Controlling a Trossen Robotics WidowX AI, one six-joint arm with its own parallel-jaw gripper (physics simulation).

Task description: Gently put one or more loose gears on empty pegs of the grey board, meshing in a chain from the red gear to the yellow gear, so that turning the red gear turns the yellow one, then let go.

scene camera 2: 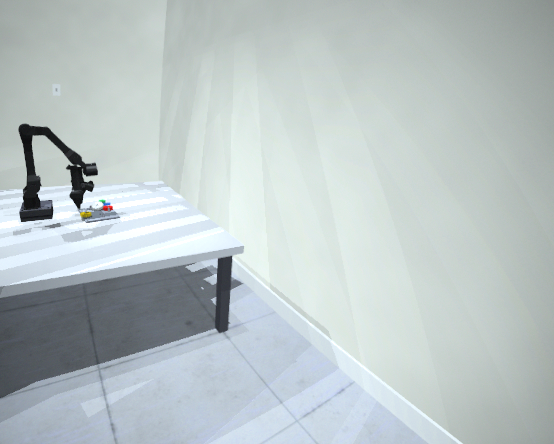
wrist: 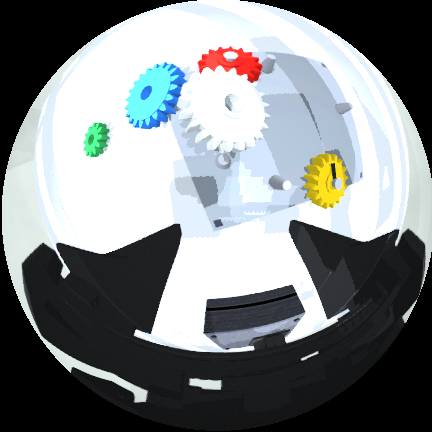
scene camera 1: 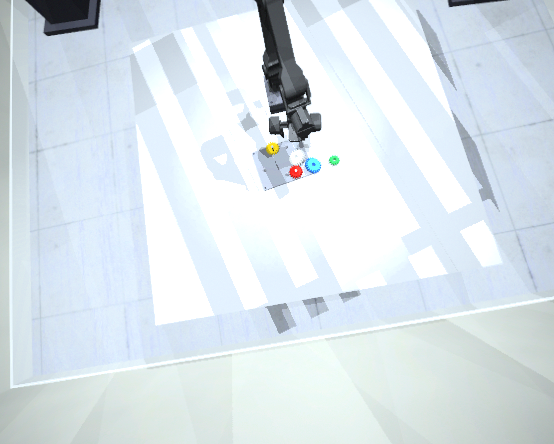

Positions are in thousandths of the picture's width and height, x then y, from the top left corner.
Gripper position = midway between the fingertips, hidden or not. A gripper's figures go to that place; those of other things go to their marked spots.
My gripper (wrist: 547,527) is 10 cm from the lens. A blue gear (wrist: 355,223): 12 cm from the lens.
